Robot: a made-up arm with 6 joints. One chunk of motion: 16 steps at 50 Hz.
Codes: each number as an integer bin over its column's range. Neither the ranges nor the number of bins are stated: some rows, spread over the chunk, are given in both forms.
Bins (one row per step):
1: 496 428 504 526 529 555
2: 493 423 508 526 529 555
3: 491 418 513 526 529 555
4: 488 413 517 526 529 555
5: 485 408 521 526 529 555
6: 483 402 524 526 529 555
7: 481 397 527 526 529 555
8: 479 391 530 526 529 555
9: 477 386 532 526 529 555
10: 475 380 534 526 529 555
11: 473 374 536 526 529 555
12: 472 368 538 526 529 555
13: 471 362 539 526 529 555
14: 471 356 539 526 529 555
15: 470 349 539 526 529 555
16: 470 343 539 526 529 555
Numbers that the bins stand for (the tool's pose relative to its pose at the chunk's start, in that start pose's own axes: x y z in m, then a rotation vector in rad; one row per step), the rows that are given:
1: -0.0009 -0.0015 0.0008 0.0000 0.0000 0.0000
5: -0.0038 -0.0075 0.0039 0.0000 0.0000 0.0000
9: -0.0059 -0.0141 0.0059 0.0000 0.0000 0.0000
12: -0.0072 -0.0195 0.0069 0.0000 0.0000 0.0000
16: -0.0077 -0.0270 0.0071 0.0000 0.0000 0.0000
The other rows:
2: -0.0017 -0.0030 0.0015 0.0000 0.0000 0.0000
3: -0.0022 -0.0045 0.0024 0.0000 0.0000 0.0000
4: -0.0030 -0.0060 0.0032 0.0000 0.0000 0.0000
6: -0.0043 -0.0093 0.0044 0.0000 0.0000 0.0000
7: -0.0048 -0.0108 0.0050 0.0000 0.0000 0.0000
8: -0.0053 -0.0126 0.0055 0.0000 0.0000 0.0000
10: -0.0064 -0.0159 0.0062 0.0000 0.0000 0.0000
11: -0.0069 -0.0177 0.0066 0.0000 0.0000 0.0000
13: -0.0074 -0.0213 0.0071 0.0000 0.0000 0.0000
14: -0.0074 -0.0231 0.0071 0.0000 0.0000 0.0000
15: -0.0077 -0.0252 0.0071 0.0000 0.0000 0.0000

